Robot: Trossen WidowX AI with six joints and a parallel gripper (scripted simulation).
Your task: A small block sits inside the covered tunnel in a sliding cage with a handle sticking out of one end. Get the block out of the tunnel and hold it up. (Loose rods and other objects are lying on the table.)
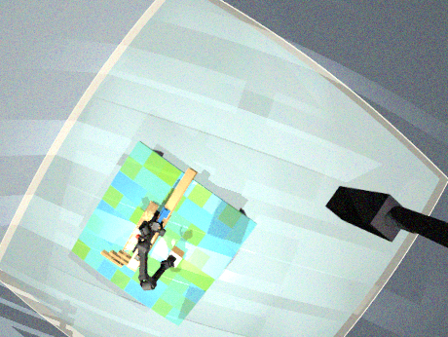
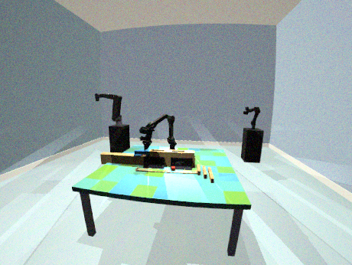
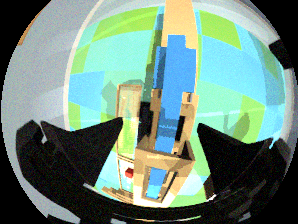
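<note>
My gripper tip is now 30 cm to the right of the small red block, 14 cm above it and 8 cm short of it. Round my gripper tip: tan tunnel: 9 cm below, 2 cm to the left, 1 cm ahead.
</note>
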